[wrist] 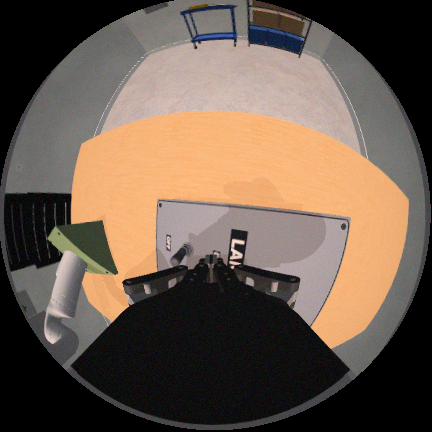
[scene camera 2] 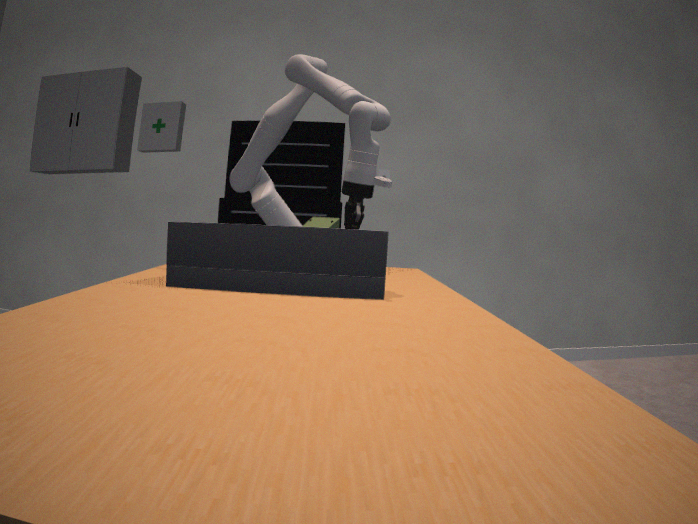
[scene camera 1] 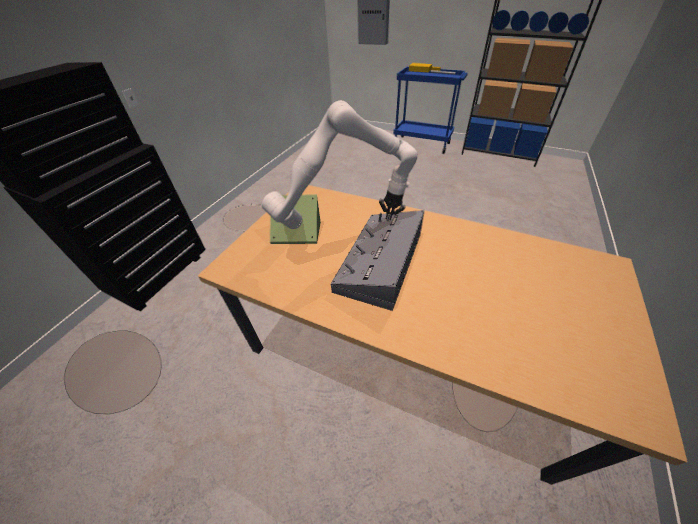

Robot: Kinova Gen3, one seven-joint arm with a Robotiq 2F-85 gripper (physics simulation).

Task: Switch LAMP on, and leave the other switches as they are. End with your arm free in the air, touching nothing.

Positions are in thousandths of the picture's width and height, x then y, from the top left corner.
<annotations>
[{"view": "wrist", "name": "my gripper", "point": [487,605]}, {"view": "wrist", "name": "grey sloped switch panel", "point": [721,568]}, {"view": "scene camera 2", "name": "grey sloped switch panel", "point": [413,497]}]
</annotations>
